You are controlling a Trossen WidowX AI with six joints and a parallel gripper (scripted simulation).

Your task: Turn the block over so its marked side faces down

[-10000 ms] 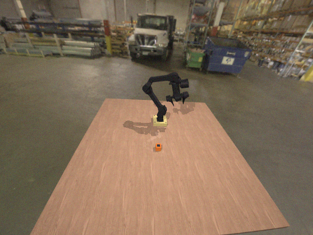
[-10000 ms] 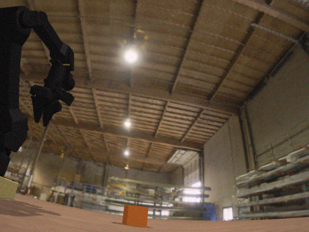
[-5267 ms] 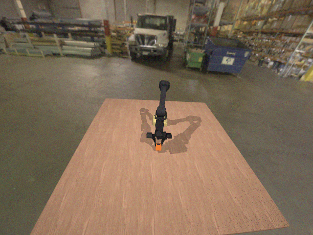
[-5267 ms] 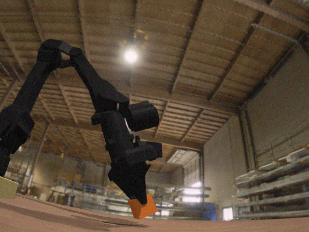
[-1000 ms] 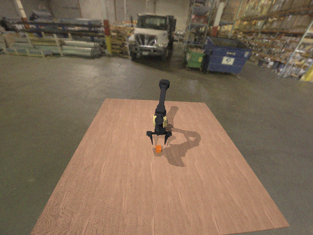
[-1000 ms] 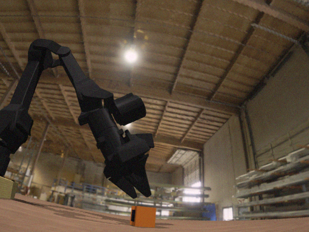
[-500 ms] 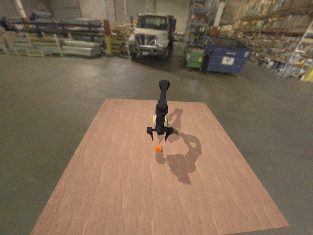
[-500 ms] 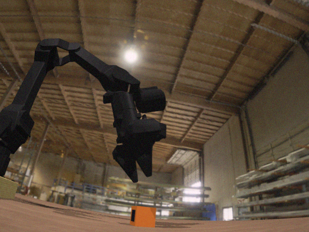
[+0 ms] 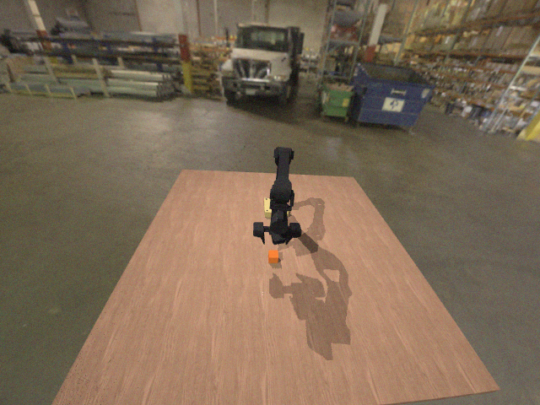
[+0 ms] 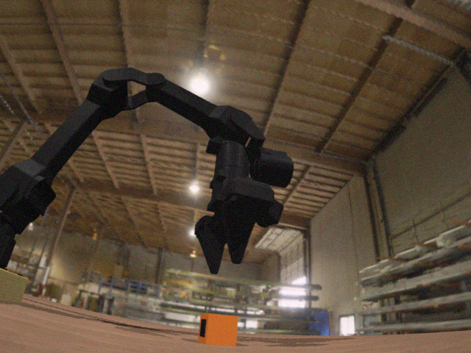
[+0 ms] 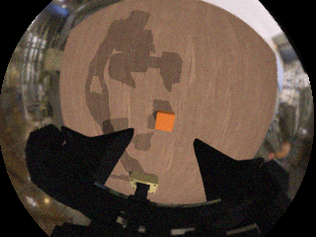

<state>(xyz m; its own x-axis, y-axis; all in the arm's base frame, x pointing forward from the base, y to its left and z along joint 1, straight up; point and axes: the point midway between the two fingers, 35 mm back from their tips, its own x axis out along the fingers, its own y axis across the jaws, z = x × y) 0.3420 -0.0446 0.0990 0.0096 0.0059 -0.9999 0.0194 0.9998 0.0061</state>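
My gripper tip is 9 cm above the orange block and 1 cm past it.
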